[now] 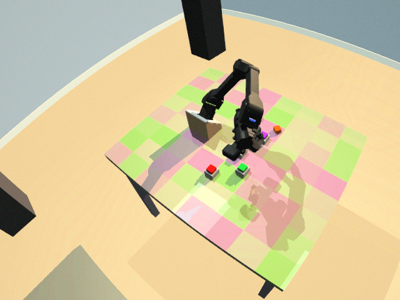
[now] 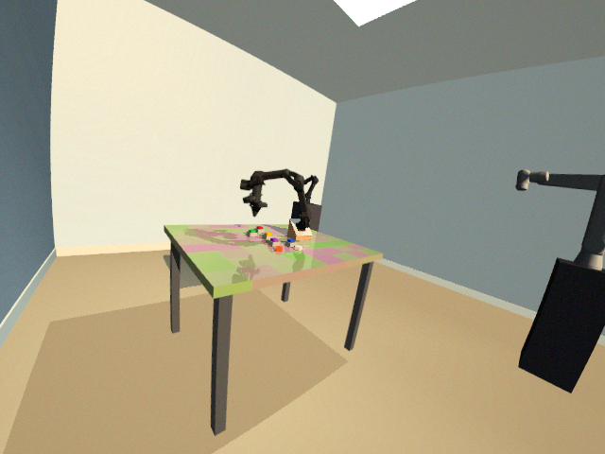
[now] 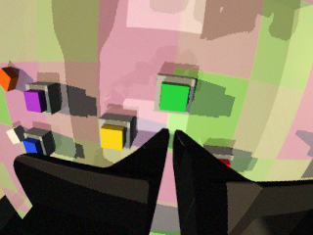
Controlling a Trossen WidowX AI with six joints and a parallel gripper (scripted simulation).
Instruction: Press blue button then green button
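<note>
My gripper tip is now 10 mm to the left of the green button and 90 mm above it. Round my gripper tip: yellow button (70 mm behind, 70 mm to the left, 90 mm below); purple button (40 mm behind, 200 mm to the left, 90 mm below); red button (100 mm behind, 100 mm to the right, 90 mm below).
</note>
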